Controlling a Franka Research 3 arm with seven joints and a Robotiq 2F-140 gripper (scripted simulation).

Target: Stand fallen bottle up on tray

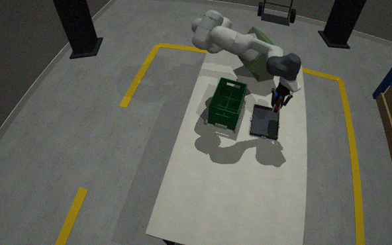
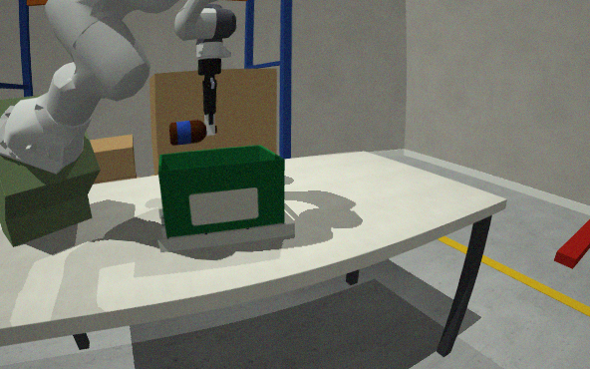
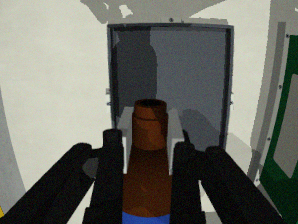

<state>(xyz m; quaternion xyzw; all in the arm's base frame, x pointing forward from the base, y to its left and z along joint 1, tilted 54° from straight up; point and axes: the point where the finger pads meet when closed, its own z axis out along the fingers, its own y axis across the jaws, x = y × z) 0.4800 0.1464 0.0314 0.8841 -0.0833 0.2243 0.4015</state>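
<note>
Now: hand 5 cm past the brown bottle, 2 cm to the right of it and 2 cm above it. Also, from my hand: green crate: 28 cm to the right, 15 cm behind, 13 cm below; dark grey tray: 20 cm below, 4 cm behind, 2 cm to the right.
</note>
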